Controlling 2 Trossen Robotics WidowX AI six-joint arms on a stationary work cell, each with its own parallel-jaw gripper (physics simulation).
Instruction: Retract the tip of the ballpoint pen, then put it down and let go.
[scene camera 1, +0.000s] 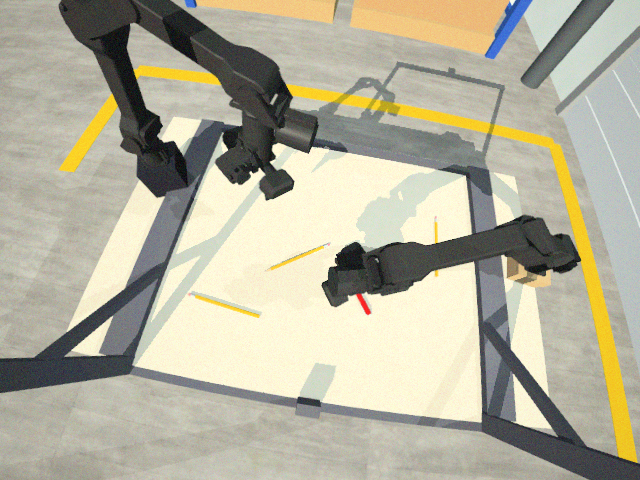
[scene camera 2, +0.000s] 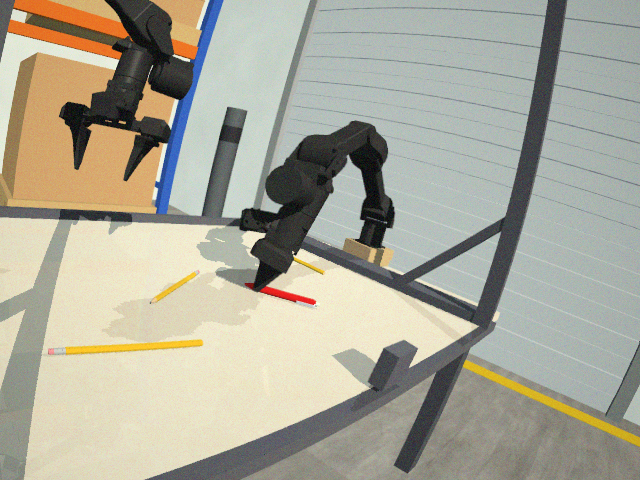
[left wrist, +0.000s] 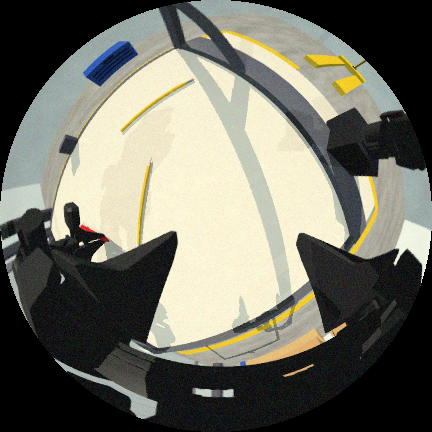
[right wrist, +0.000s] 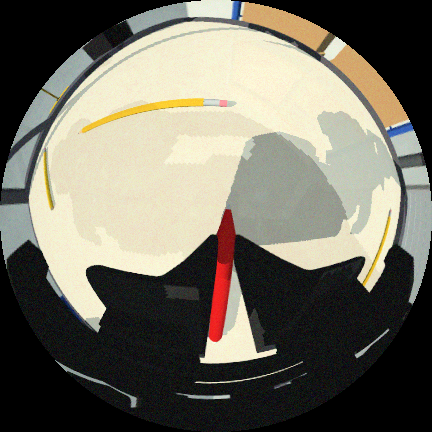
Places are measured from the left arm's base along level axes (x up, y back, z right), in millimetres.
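Pixels of known places: left gripper, fingertip midpoint: (scene camera 1: 256, 186) (scene camera 2: 100, 175) (left wrist: 240, 238); right gripper, fingertip midpoint: (scene camera 2: 256, 290) (left wrist: 103, 237) (right wrist: 224, 240); left arm's base at its link origin: (scene camera 1: 155, 157) (left wrist: 368, 140); right arm's base at its link origin: (scene camera 2: 370, 244).
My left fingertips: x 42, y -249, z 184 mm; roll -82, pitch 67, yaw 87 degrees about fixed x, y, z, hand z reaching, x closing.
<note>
For each thing: its top centre in the pictures, then the offset to it from my left fingertips.
- red ballpoint pen at its top centre: (right wrist: 218, 301) (scene camera 2: 281, 289) (scene camera 1: 357, 292) (left wrist: 90, 233) dx -134, dy -188, dz +279 mm
- yellow pencil at its top centre: (right wrist: 123, 109) (scene camera 2: 177, 282) (left wrist: 139, 206) (scene camera 1: 297, 257) dx -139, dy -63, dz +147 mm
- third pencil at its top centre: (right wrist: 380, 251) (scene camera 2: 294, 257) (scene camera 1: 436, 244) dx -141, dy -459, dz +209 mm
The red ballpoint pen (scene camera 1: 363, 303) (scene camera 2: 286, 295) (left wrist: 90, 230) (right wrist: 220, 295) is level, at or very near the table top. My right gripper (scene camera 2: 258, 286) (right wrist: 224, 240) is shut on it near its tapered end. In the right wrist view a small grey point shows at the tapered end, and the rounded rear end lies back between the fingers. A pale clip shows at the rear in scene camera 2. My left gripper (scene camera 2: 101, 174) (left wrist: 240, 238) is open and empty, high above the table at the left, apart from the pen.
One yellow pencil (scene camera 1: 298, 256) (scene camera 2: 174, 286) (right wrist: 150, 107) lies left of the pen in scene camera 1. Another pencil (scene camera 1: 227, 304) (scene camera 2: 124, 347) lies farther left. A third pencil (scene camera 1: 436, 232) (scene camera 2: 309, 265) lies partly under the right arm. A dark frame (scene camera 1: 222, 390) edges the table.
</note>
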